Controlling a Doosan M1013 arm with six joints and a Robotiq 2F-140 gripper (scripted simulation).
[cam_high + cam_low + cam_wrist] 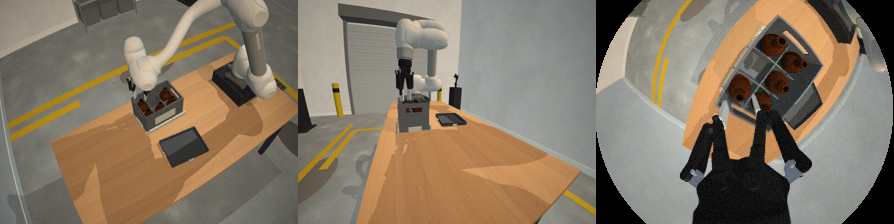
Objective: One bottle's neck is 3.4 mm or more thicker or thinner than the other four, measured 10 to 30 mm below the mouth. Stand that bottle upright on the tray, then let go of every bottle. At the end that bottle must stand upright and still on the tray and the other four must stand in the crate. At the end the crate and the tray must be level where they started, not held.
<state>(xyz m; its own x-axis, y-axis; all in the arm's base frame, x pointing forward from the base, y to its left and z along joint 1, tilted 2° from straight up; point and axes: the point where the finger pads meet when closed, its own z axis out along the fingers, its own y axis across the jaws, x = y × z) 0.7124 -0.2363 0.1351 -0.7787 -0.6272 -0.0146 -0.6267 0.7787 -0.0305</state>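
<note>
The grey crate lies 9 cm behind my hand, 5 cm to the left of it and 13 cm below it. Also, from my hand: dark tray 5 cm behind, 35 cm to the left, 20 cm below; glass bottle 8 cm behind, 9 cm to the left, 13 cm below.
</note>
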